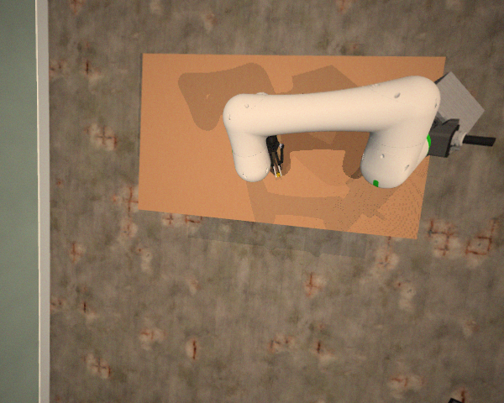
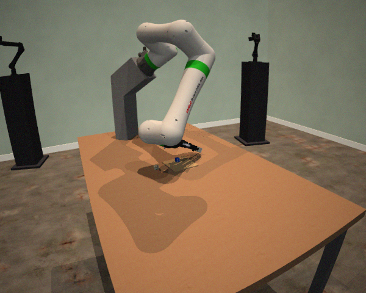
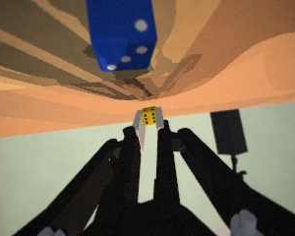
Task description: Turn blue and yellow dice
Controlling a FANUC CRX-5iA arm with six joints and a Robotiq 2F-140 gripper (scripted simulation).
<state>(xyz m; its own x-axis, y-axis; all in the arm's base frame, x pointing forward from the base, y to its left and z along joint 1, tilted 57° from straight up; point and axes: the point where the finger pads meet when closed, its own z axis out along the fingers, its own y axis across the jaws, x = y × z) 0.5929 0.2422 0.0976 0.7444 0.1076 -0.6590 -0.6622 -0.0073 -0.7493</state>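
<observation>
Now: hand 20 mm to the right of the yellow die, 20 mm above it and 10 mm past it. Also, from my hand: blue die: 120 mm to the right, 70 mm ahead, 30 mm below; then white die: 240 mm to the right, 130 mm ahead, 30 mm below; then tan mat: 110 mm to the right, 100 mm ahead, 40 mm below.
</observation>
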